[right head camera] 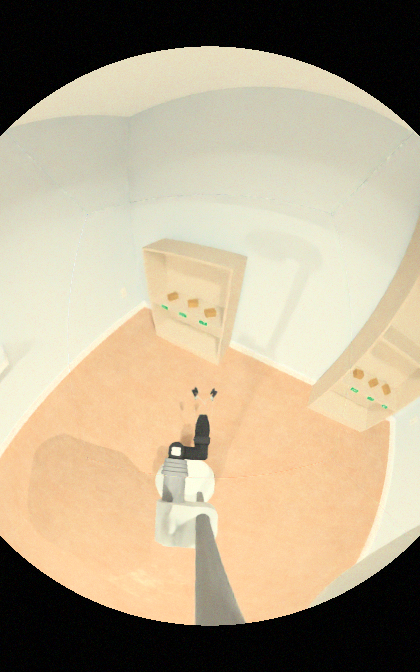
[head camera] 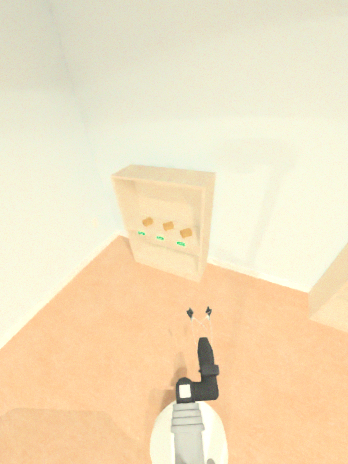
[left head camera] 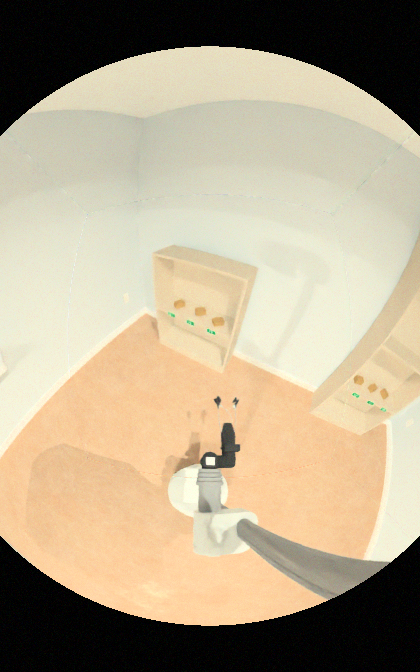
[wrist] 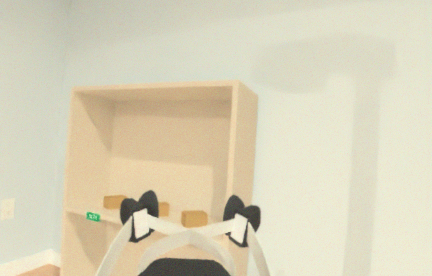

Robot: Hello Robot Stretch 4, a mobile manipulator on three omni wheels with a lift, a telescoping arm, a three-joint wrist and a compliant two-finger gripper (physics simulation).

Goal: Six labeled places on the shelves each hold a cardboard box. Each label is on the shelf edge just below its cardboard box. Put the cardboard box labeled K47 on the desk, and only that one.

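The K47 box (head camera: 186, 233) (left head camera: 218, 321) (right head camera: 210, 312) (wrist: 194, 219) is the right one of three small brown cardboard boxes on the low shelf unit (head camera: 165, 174) (left head camera: 207, 262) (right head camera: 195, 250) (wrist: 245, 140). Its green label (head camera: 181, 244) (left head camera: 211, 331) (right head camera: 203, 323) is on the shelf edge below it, too blurred to read; the gripper hides it in the wrist view. My gripper (head camera: 199, 312) (left head camera: 226, 401) (right head camera: 204, 393) (wrist: 191, 209) is open and empty, in front of the unit and apart from it. The box shows between its fingers in the wrist view. The desk does not show.
The middle box (head camera: 168, 226) and left box (head camera: 148, 221) (wrist: 114, 202) stand beside the K47 box. A tall shelf unit (head camera: 330, 285) (left head camera: 360, 350) (right head camera: 360, 345) with three more boxes stands to the right. Walls rise behind and left of the low unit.
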